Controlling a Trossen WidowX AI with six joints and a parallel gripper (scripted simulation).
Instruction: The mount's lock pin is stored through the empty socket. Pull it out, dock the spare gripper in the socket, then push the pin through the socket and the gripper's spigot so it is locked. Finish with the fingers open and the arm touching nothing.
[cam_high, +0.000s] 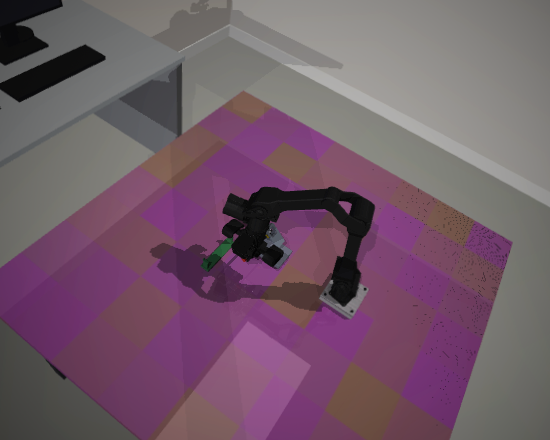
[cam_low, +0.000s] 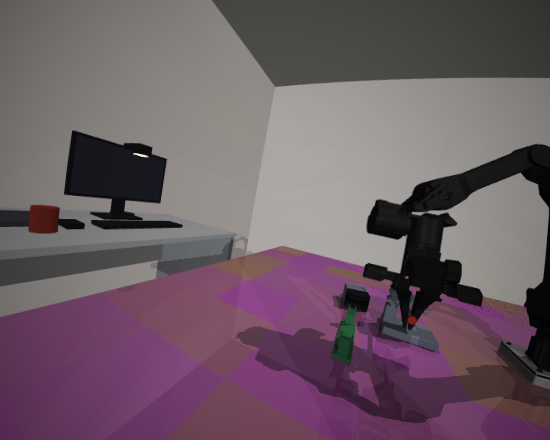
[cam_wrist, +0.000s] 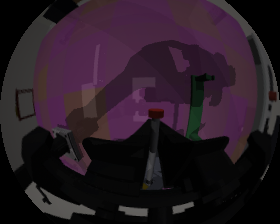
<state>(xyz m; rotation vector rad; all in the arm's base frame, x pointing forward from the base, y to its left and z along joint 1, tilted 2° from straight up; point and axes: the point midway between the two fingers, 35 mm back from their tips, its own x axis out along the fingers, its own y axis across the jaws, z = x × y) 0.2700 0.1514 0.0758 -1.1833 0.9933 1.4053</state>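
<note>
The green cradle lies 10 cm ahead of my gripper tip, 3 cm to the left of it and 3 cm below it. Round my gripper tip: spare gripper (19 cm to the right, 13 cm ahead, 4 cm below); grey mount (11 cm to the right, 1 cm ahead).
</note>
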